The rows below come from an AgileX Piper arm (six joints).
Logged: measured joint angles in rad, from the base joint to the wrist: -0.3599 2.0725 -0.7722 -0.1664 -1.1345 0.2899; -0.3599 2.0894 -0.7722 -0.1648 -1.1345 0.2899; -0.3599 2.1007 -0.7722 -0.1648 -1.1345 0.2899; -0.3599 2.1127 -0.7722 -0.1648 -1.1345 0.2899; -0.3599 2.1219 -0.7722 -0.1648 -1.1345 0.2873; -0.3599 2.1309 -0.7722 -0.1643 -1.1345 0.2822; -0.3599 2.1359 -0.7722 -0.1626 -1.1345 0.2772; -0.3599 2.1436 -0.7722 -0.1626 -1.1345 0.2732; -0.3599 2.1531 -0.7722 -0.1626 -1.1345 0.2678
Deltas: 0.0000 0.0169 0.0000 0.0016 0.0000 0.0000; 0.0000 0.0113 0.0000 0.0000 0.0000 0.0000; 0.0000 0.0120 0.0000 0.0000 0.0000 0.0000; 0.0000 0.0092 0.0000 0.0000 0.0000 -0.0026; 0.0000 0.0090 0.0000 0.0005 0.0000 -0.0051; 0.0000 0.0050 0.0000 0.0017 0.0000 -0.0050; 0.0000 0.0077 0.0000 0.0000 0.0000 -0.0040; 0.0000 0.0095 0.0000 0.0000 0.0000 -0.0054
